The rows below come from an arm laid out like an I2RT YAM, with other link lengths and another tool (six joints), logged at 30 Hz.
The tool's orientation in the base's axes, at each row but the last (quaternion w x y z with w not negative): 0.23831, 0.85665, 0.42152, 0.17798; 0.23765, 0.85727, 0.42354, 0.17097; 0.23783, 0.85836, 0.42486, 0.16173; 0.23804, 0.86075, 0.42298, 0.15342; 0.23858, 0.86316, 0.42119, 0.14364; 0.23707, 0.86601, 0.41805, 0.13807; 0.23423, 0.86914, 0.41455, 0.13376; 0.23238, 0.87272, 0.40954, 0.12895; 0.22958, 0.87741, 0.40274, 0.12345; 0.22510, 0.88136, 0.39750, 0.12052; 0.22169, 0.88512, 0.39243, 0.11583
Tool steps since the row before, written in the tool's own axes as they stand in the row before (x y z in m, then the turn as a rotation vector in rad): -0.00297, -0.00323, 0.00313, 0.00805, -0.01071, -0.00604; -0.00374, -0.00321, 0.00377, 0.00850, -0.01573, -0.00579; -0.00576, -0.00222, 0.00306, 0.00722, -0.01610, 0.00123; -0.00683, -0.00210, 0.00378, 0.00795, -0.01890, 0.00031; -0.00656, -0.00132, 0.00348, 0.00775, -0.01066, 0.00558; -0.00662, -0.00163, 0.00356, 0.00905, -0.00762, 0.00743; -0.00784, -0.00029, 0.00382, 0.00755, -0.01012, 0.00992; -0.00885, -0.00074, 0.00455, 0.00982, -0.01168, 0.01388; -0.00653, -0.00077, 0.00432, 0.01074, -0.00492, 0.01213; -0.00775, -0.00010, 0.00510, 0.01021, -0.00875, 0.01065; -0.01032, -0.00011, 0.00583, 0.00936, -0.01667, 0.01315
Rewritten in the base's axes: -0.00220, -0.00149, -0.00469, -0.00520, 0.01374, -0.00017; -0.00239, -0.00231, -0.00524, -0.00805, 0.01669, -0.00311; -0.00336, -0.00431, -0.00420, -0.00568, 0.01395, -0.00927; -0.00368, -0.00542, -0.00474, -0.00751, 0.01628, -0.00996; -0.00327, -0.00553, -0.00395, 0.00017, 0.01021, -0.01003; -0.00357, -0.00540, -0.00415, 0.00377, 0.00905, -0.00995; -0.00343, -0.00711, -0.00371, 0.00226, 0.00851, -0.01343; -0.00418, -0.00781, -0.00459, 0.00432, 0.00994, -0.01755; -0.00298, -0.00586, -0.00433, 0.00860, 0.00732, -0.01261; -0.00314, -0.00733, -0.00474, 0.00520, 0.00960, -0.01323; -0.00473, -0.00939, -0.00547, 0.00049, 0.01291, -0.01927
